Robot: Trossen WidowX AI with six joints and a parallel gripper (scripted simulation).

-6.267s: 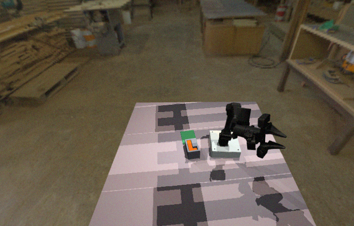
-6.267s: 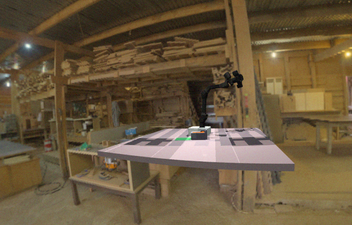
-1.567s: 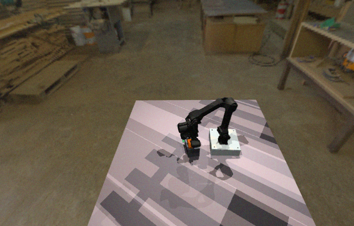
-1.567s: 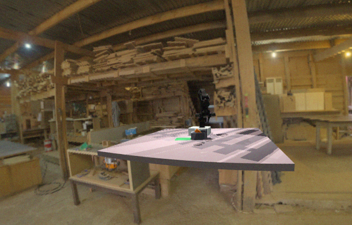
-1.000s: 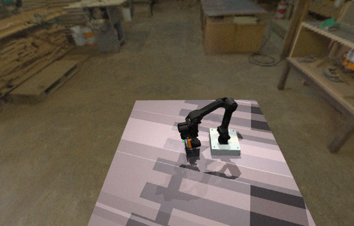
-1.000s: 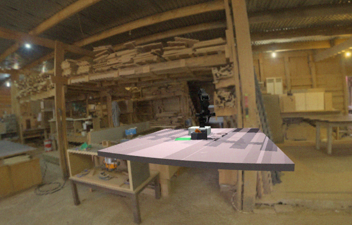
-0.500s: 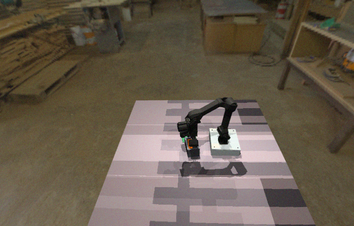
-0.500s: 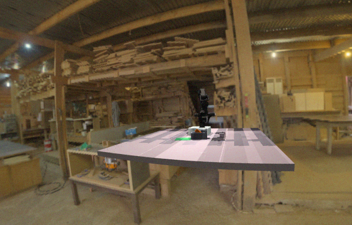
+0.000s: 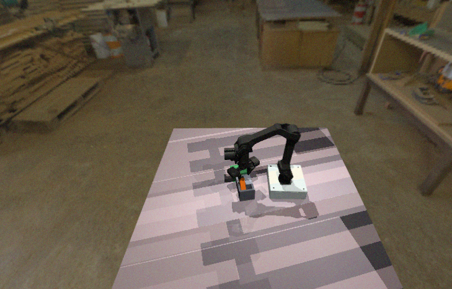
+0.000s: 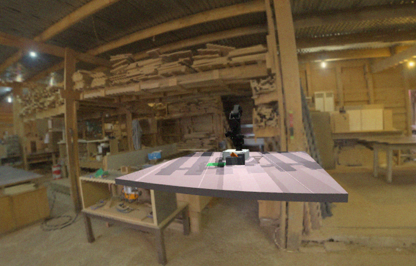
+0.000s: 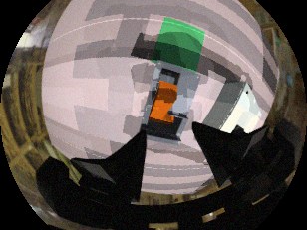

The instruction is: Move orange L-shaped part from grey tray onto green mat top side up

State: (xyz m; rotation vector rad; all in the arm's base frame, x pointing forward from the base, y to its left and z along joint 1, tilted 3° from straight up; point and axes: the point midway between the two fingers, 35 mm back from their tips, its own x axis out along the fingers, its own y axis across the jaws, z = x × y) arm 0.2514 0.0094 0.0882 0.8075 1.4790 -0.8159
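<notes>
Now: gripper tip 100 mm above the orange L-shaped part, 10 mm to the right of it and 10 mm past it. Round my gripper tip: green mat 170 mm to the right, 160 mm below, 10 mm ahead.
</notes>
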